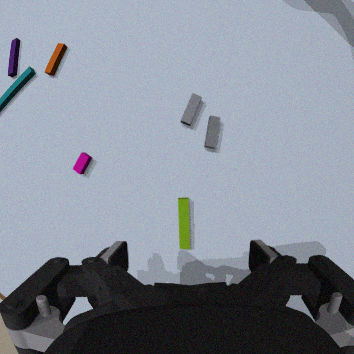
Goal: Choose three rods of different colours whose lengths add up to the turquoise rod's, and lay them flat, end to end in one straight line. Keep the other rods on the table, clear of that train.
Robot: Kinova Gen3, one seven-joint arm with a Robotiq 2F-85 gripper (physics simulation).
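My gripper is open and empty, high above the table. A lime green rod lies just ahead of the fingertips, between their lines and pointing away from the gripper. A short magenta rod lies to the left. An orange rod and a purple rod lie at the upper left. The turquoise rod lies beside them, partly cut off by the left edge. Two grey rods lie near each other above the lime rod, apart. All the rods seen lie flat and separate.
The pale table top carries all the rods. The table's edge shows at the lower left corner. Shadows of the arm and gripper fall near the fingers and at the upper right.
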